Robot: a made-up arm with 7 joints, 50 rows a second.
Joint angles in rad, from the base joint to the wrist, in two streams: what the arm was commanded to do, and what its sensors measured. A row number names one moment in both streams.
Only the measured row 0 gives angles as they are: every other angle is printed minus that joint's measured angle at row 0.
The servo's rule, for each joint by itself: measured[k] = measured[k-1] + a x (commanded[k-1-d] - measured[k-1]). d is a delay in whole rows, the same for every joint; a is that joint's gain. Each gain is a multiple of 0.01, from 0.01 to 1. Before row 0 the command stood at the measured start. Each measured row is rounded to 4 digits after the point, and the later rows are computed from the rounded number. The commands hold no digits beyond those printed.
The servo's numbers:
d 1
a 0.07 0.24 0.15 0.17 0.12 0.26 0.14
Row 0, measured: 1.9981 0.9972 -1.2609 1.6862 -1.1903 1.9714 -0.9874
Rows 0 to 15, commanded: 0.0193 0.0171 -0.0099 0.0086 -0.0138 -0.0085 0.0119; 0.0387 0.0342 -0.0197 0.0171 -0.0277 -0.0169 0.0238; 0.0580 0.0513 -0.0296 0.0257 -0.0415 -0.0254 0.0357; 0.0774 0.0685 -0.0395 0.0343 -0.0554 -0.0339 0.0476; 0.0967 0.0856 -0.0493 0.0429 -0.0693 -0.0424 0.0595; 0.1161 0.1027 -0.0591 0.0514 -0.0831 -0.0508 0.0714; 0.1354 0.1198 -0.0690 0.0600 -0.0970 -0.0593 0.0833; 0.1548 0.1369 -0.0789 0.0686 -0.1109 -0.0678 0.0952; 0.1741 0.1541 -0.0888 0.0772 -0.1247 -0.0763 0.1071; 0.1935 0.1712 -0.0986 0.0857 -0.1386 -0.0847 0.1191; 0.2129 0.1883 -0.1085 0.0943 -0.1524 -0.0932 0.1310; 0.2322 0.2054 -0.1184 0.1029 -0.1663 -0.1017 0.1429; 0.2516 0.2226 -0.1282 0.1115 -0.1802 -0.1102 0.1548; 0.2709 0.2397 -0.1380 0.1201 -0.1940 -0.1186 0.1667; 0.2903 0.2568 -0.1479 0.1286 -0.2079 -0.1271 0.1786; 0.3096 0.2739 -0.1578 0.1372 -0.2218 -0.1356 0.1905
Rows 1 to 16, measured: 0.0000 0.0000 0.0000 0.0000 0.0000 0.0000 0.0000; 0.0014 0.0041 -0.0015 0.0015 -0.0017 -0.0022 0.0017; 0.0040 0.0113 -0.0042 0.0042 -0.0048 -0.0060 0.0048; 0.0078 0.0209 -0.0080 0.0079 -0.0092 -0.0110 0.0091; 0.0127 0.0323 -0.0127 0.0124 -0.0147 -0.0170 0.0145; 0.0186 0.0451 -0.0182 0.0176 -0.0213 -0.0236 0.0208; 0.0254 0.0589 -0.0243 0.0233 -0.0287 -0.0307 0.0279; 0.0331 0.0735 -0.0310 0.0295 -0.0369 -0.0381 0.0357; 0.0416 0.0887 -0.0382 0.0361 -0.0458 -0.0458 0.0440; 0.0509 0.1044 -0.0458 0.0431 -0.0553 -0.0537 0.0528; 0.0609 0.1204 -0.0537 0.0503 -0.0653 -0.0618 0.0621; 0.0715 0.1367 -0.0619 0.0578 -0.0758 -0.0700 0.0717; 0.0827 0.1532 -0.0704 0.0655 -0.0867 -0.0782 0.0817; 0.0945 0.1699 -0.0791 0.0733 -0.0979 -0.0865 0.0919; 0.1068 0.1867 -0.0879 0.0813 -0.1094 -0.0948 0.1024; 0.1196 0.2035 -0.0969 0.0893 -0.1212 -0.1032 0.1131
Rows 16 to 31, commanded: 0.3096 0.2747 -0.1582 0.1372 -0.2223 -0.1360 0.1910; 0.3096 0.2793 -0.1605 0.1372 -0.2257 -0.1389 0.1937; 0.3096 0.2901 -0.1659 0.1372 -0.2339 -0.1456 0.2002; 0.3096 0.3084 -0.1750 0.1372 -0.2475 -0.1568 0.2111; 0.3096 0.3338 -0.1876 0.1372 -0.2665 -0.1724 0.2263; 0.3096 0.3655 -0.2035 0.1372 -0.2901 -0.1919 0.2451; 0.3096 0.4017 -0.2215 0.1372 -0.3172 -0.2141 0.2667; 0.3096 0.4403 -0.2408 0.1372 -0.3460 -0.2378 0.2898; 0.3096 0.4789 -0.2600 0.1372 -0.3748 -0.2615 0.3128; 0.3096 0.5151 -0.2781 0.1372 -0.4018 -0.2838 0.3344; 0.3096 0.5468 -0.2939 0.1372 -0.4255 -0.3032 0.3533; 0.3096 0.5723 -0.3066 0.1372 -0.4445 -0.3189 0.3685; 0.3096 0.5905 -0.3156 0.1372 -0.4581 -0.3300 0.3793; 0.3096 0.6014 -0.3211 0.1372 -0.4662 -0.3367 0.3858; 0.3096 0.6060 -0.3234 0.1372 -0.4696 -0.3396 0.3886; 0.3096 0.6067 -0.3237 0.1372 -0.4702 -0.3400 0.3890
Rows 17 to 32, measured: 0.1329 0.2204 -0.1060 0.0974 -0.1333 -0.1116 0.1239; 0.1453 0.2334 -0.1138 0.1042 -0.1440 -0.1179 0.1333; 0.1568 0.2444 -0.1208 0.1098 -0.1538 -0.1234 0.1418; 0.1675 0.2554 -0.1276 0.1145 -0.1634 -0.1292 0.1500; 0.1774 0.2681 -0.1347 0.1184 -0.1735 -0.1364 0.1586; 0.1867 0.2839 -0.1426 0.1216 -0.1847 -0.1458 0.1681; 0.1953 0.3035 -0.1517 0.1243 -0.1973 -0.1578 0.1789; 0.2033 0.3271 -0.1622 0.1265 -0.2117 -0.1724 0.1912; 0.2107 0.3543 -0.1740 0.1283 -0.2278 -0.1894 0.2050; 0.2176 0.3842 -0.1869 0.1298 -0.2454 -0.2081 0.2201; 0.2240 0.4156 -0.2006 0.1311 -0.2642 -0.2278 0.2361; 0.2300 0.4471 -0.2146 0.1321 -0.2836 -0.2474 0.2525; 0.2356 0.4771 -0.2284 0.1330 -0.3029 -0.2660 0.2687; 0.2408 0.5043 -0.2415 0.1337 -0.3215 -0.2826 0.2842; 0.2456 0.5276 -0.2534 0.1343 -0.3389 -0.2967 0.2984; 0.2501 0.5464 -0.2639 0.1348 -0.3546 -0.3079 0.3110
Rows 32 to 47, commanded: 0.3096 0.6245 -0.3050 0.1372 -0.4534 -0.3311 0.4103; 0.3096 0.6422 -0.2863 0.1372 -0.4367 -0.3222 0.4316; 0.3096 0.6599 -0.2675 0.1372 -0.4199 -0.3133 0.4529; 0.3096 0.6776 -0.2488 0.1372 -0.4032 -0.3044 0.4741; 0.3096 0.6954 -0.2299 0.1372 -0.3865 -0.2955 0.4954; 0.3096 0.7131 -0.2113 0.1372 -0.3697 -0.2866 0.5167; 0.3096 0.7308 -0.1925 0.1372 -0.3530 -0.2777 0.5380; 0.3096 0.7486 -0.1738 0.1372 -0.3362 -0.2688 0.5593; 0.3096 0.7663 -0.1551 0.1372 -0.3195 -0.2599 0.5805; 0.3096 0.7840 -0.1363 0.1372 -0.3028 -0.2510 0.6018; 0.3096 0.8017 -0.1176 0.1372 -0.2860 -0.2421 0.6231; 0.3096 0.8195 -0.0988 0.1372 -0.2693 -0.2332 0.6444; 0.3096 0.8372 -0.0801 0.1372 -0.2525 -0.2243 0.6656; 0.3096 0.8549 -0.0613 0.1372 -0.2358 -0.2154 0.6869; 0.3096 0.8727 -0.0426 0.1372 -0.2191 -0.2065 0.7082; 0.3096 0.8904 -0.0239 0.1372 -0.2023 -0.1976 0.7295
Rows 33 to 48, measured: 0.2543 0.5609 -0.2729 0.1352 -0.3685 -0.3162 0.3219; 0.2582 0.5762 -0.2777 0.1355 -0.3787 -0.3201 0.3343; 0.2618 0.5920 -0.2790 0.1358 -0.3857 -0.3206 0.3479; 0.2651 0.6083 -0.2773 0.1360 -0.3898 -0.3187 0.3626; 0.2682 0.6249 -0.2730 0.1362 -0.3914 -0.3150 0.3782; 0.2711 0.6418 -0.2665 0.1364 -0.3908 -0.3099 0.3946; 0.2738 0.6589 -0.2582 0.1365 -0.3883 -0.3038 0.4117; 0.2763 0.6762 -0.2483 0.1366 -0.3841 -0.2970 0.4294; 0.2786 0.6936 -0.2371 0.1367 -0.3784 -0.2897 0.4476; 0.2808 0.7110 -0.2248 0.1368 -0.3713 -0.2820 0.4662; 0.2828 0.7285 -0.2115 0.1369 -0.3631 -0.2739 0.4852; 0.2847 0.7461 -0.1974 0.1370 -0.3538 -0.2656 0.5045; 0.2864 0.7637 -0.1826 0.1370 -0.3437 -0.2572 0.5241; 0.2880 0.7813 -0.1672 0.1370 -0.3328 -0.2486 0.5439; 0.2895 0.7990 -0.1513 0.1370 -0.3212 -0.2400 0.5639; 0.2909 0.8167 -0.1350 0.1370 -0.3089 -0.2313 0.5841
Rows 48 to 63, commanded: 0.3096 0.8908 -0.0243 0.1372 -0.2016 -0.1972 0.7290; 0.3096 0.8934 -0.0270 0.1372 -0.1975 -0.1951 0.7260; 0.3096 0.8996 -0.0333 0.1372 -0.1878 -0.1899 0.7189; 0.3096 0.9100 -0.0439 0.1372 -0.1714 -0.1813 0.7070; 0.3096 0.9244 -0.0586 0.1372 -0.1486 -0.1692 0.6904; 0.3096 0.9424 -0.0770 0.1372 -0.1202 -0.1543 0.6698; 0.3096 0.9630 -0.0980 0.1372 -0.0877 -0.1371 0.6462; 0.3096 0.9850 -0.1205 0.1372 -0.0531 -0.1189 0.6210; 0.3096 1.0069 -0.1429 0.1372 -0.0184 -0.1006 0.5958; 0.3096 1.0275 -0.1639 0.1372 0.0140 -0.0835 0.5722; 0.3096 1.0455 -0.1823 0.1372 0.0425 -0.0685 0.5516; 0.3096 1.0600 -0.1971 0.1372 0.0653 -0.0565 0.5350; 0.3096 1.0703 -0.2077 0.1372 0.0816 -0.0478 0.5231; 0.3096 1.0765 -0.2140 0.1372 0.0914 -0.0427 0.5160; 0.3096 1.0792 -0.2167 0.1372 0.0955 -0.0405 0.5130; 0.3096 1.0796 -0.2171 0.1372 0.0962 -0.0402 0.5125
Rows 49 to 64, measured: 0.2922 0.8344 -0.1183 0.1370 -0.2961 -0.2225 0.6045; 0.2934 0.8479 -0.1042 0.1370 -0.2848 -0.2159 0.6219; 0.2945 0.8588 -0.0926 0.1370 -0.2743 -0.2105 0.6365; 0.2956 0.8686 -0.0837 0.1370 -0.2639 -0.2051 0.6480; 0.2966 0.8785 -0.0777 0.1370 -0.2528 -0.1989 0.6563; 0.2975 0.8895 -0.0748 0.1370 -0.2403 -0.1912 0.6611; 0.2983 0.9022 -0.0751 0.1370 -0.2259 -0.1816 0.6623; 0.2991 0.9168 -0.0785 0.1370 -0.2093 -0.1700 0.6600; 0.2998 0.9332 -0.0848 0.1370 -0.1906 -0.1567 0.6545; 0.3005 0.9509 -0.0935 0.1370 -0.1699 -0.1421 0.6463; 0.3011 0.9693 -0.1041 0.1370 -0.1478 -0.1269 0.6359; 0.3017 0.9876 -0.1158 0.1370 -0.1250 -0.1117 0.6241; 0.3023 1.0050 -0.1280 0.1370 -0.1022 -0.0973 0.6116; 0.3028 1.0207 -0.1400 0.1370 -0.0801 -0.0844 0.5992; 0.3033 1.0341 -0.1511 0.1370 -0.0595 -0.0736 0.5876; 0.3037 1.0449 -0.1609 0.1370 -0.0409 -0.0650 0.5772
